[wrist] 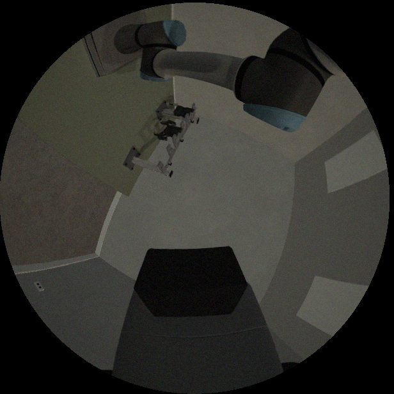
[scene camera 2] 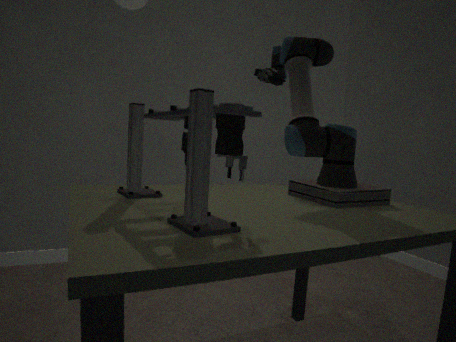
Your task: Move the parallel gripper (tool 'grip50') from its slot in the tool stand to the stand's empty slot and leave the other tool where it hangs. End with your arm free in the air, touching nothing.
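Seen in the pictures: end effector, tool point: (scene camera 2: pixel 262 75); arm's base, origin of the base link: (scene camera 2: pixel 336 184).
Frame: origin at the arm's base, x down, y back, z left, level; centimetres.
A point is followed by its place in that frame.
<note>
The parallel gripper (scene camera 2: pixel 230 135) (wrist: pixel 183 111), a black body with two pale, slim fingers standing apart, appears to be the tool hanging in the stand's slot by the near post. The other tool (scene camera 2: pixel 185 142) {x -13.2, y -59.5, z -6.9 cm} (wrist: pixel 171 131) hangs in the middle slot, partly hidden behind the post in the scene view. The stand's empty slot (wrist: pixel 170 149) is towards the far post. The arm's bare tool end (scene camera 2: pixel 270 76) is high, right of the stand, and apart from it; no gripper shows on it. A black block (wrist: pixel 192 282) fills the lower part of the wrist view.
The stand's near post (scene camera 2: pixel 199 160) {x -9.7, y -67.0, z 25.3 cm} and far post (scene camera 2: pixel 135 147) {x -10.4, y -72.6, z -21.3 cm} (wrist: pixel 145 163) rise from foot plates and carry the rail. The robot base (scene camera 2: pixel 337 172) {x -5.3, y -4.3, z 4.2 cm} stands at the right of the table (scene camera 2: pixel 280 225) {x 6.2, y -44.6, z 26.4 cm}. The arm's elbow (wrist: pixel 280 80) shows at the wrist view's upper right.
</note>
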